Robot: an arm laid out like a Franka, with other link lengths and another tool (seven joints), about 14 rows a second.
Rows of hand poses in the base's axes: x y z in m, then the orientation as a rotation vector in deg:
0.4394 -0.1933 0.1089 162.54 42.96 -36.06
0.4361 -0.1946 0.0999 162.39 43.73 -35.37
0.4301 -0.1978 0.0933 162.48 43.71 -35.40
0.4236 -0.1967 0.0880 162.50 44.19 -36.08
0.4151 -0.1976 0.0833 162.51 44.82 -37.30
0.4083 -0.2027 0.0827 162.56 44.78 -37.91
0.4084 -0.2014 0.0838 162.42 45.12 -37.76
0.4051 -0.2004 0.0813 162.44 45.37 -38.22
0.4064 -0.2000 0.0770 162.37 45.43 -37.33
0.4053 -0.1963 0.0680 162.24 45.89 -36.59
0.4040 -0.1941 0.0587 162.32 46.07 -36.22
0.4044 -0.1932 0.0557 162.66 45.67 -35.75
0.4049 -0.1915 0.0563 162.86 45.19 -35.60
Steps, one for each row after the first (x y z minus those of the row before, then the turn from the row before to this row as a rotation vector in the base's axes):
-0.0033 -0.0013 -0.0090 0.13 -0.40 0.56
-0.0060 -0.0032 -0.0066 0.07 0.03 -0.05
-0.0065 0.0011 -0.0053 0.21 0.51 0.21
-0.0085 -0.0009 -0.0047 0.27 0.89 0.25
-0.0068 -0.0051 -0.0006 0.04 0.41 -0.09
0.0001 0.0013 0.0011 0.00 -0.08 0.26
-0.0033 0.0010 -0.0025 0.12 0.34 0.09
0.0013 0.0004 -0.0043 -0.06 -0.60 0.14
-0.0011 0.0037 -0.0090 0.05 -0.46 0.37
-0.0013 0.0022 -0.0093 0.13 -0.22 0.10
0.0004 0.0009 -0.0030 0.15 -0.33 -0.31
0.0005 0.0017 0.0006 0.00 -0.13 -0.33

